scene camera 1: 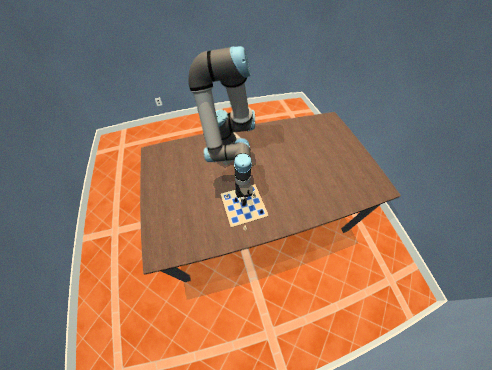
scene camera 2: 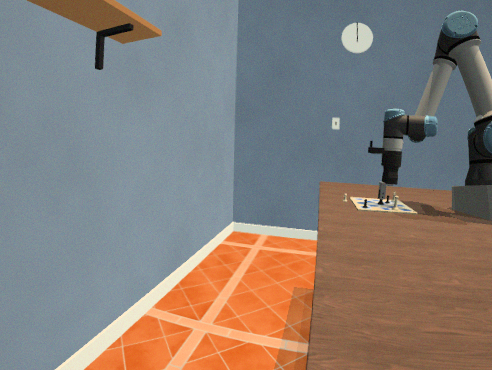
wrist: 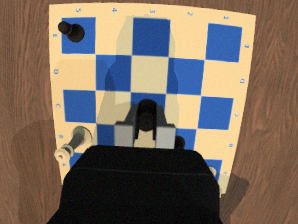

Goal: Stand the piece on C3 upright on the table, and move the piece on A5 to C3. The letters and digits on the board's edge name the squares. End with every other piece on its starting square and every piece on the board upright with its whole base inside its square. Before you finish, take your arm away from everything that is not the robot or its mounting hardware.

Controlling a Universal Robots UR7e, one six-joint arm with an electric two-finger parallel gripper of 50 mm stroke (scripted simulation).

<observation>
In view: my gripper (wrist: 146, 115) and a cream chessboard (scene camera 1: 237, 214).
</observation>
